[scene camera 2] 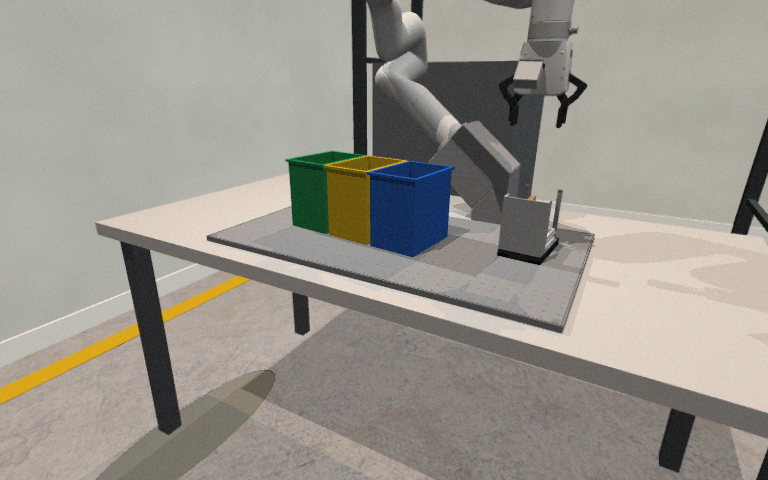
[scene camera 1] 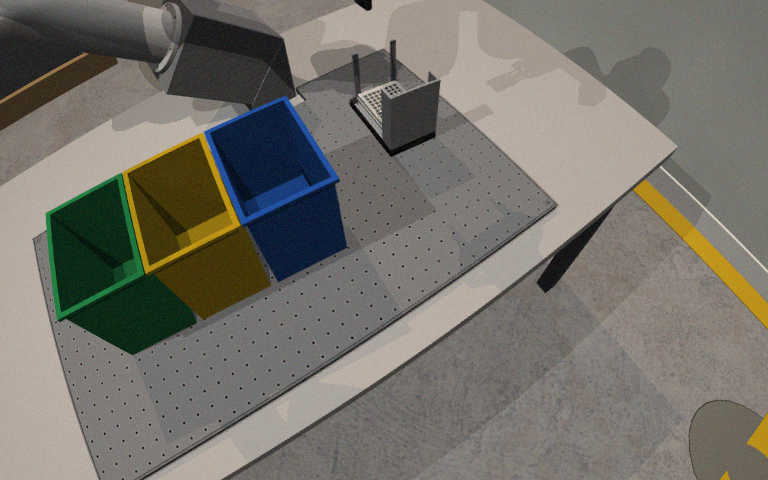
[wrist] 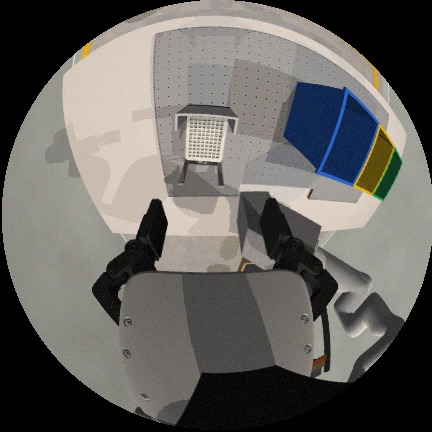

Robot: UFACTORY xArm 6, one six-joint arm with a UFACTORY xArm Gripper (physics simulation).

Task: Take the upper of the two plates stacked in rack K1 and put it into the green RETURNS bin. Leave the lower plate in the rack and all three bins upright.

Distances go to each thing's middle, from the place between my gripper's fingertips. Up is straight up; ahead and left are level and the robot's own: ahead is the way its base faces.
Labels:
The blue bin (scene camera 1: pixel 282 187) is 25 cm to the right of my hand, 20 cm below it and 6 cm ahead of it. Round my hand: yellow bin (scene camera 1: pixel 189 235): 38 cm to the right, 20 cm below, 5 cm ahead; then green bin (scene camera 1: pixel 99 283): 51 cm to the right, 20 cm below, 3 cm ahead.

